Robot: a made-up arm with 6 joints.
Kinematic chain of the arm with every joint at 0, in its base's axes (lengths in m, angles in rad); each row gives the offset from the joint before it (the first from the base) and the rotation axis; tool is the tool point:
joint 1: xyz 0 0 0.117 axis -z
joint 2: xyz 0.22 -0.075 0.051 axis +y
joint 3: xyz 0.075 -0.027 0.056 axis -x
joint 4: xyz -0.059 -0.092 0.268 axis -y
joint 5: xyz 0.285 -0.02 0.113 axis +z
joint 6: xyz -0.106 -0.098 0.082 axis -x
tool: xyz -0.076 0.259 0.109
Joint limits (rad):
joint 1: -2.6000..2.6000
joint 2: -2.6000..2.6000
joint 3: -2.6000..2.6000
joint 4: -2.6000..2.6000
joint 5: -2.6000..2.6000
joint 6: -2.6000..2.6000
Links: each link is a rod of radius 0.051 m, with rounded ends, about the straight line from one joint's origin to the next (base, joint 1, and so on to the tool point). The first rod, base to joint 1, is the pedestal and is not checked.
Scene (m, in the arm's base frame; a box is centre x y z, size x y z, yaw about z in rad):
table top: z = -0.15
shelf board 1: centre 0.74 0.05 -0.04 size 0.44 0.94 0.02 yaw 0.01
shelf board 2: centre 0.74 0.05 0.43 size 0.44 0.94 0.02 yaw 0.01
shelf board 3: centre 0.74 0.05 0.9 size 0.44 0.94 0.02 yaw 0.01
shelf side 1: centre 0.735 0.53 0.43 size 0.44 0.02 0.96 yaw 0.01
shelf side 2: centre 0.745 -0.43 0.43 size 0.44 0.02 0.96 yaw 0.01
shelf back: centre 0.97 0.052 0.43 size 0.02 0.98 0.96 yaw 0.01
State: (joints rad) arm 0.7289 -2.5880 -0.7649 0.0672 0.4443 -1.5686
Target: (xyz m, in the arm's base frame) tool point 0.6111 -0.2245 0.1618
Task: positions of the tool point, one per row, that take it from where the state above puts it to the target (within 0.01 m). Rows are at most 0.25 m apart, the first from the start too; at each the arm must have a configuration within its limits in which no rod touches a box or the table.
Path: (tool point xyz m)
1: -0.5084 -0.6902 0.0625
2: -0.3100 -0.7537 0.1179
3: -0.1024 -0.7600 0.1552
4: 0.0889 -0.7095 0.1747
5: 0.2422 -0.6132 0.1801
6: 0.3444 -0.4886 0.1770
7: 0.3917 -0.3545 0.1702
8: 0.3879 -0.2267 0.1618
9: 0.4763 -0.2328 0.1403
10: 0.5520 -0.2282 0.1395
11: 0.6111 -0.2245 0.1618

